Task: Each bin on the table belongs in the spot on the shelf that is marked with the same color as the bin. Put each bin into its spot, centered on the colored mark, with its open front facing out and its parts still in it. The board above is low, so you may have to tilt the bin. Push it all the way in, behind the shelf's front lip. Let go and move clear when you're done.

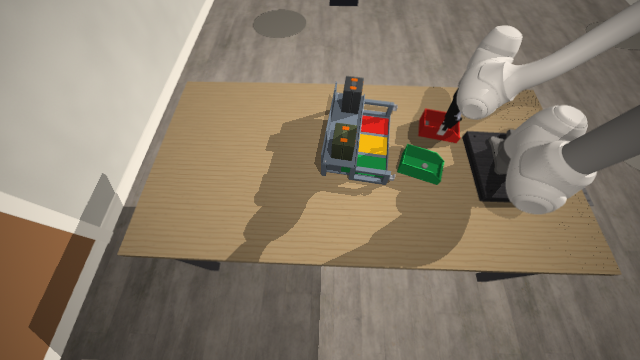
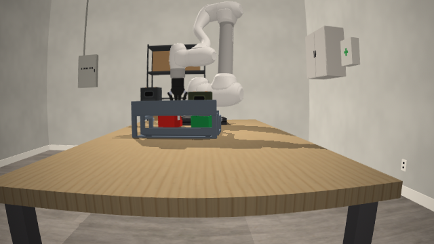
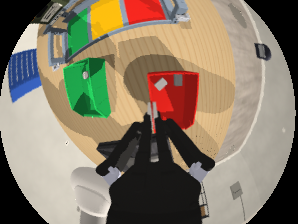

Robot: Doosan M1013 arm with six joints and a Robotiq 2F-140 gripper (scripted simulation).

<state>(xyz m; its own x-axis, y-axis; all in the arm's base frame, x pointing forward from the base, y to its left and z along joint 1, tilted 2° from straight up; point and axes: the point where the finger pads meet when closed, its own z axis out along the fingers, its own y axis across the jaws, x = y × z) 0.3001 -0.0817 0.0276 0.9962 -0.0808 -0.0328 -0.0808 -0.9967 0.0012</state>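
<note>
My hand is 5 cm to the left of the red bin, 4 cm above it and 1 cm past it. From my hand the other things lie so: green bin 17 cm to the left, 8 cm ahead, 4 cm below.
</note>
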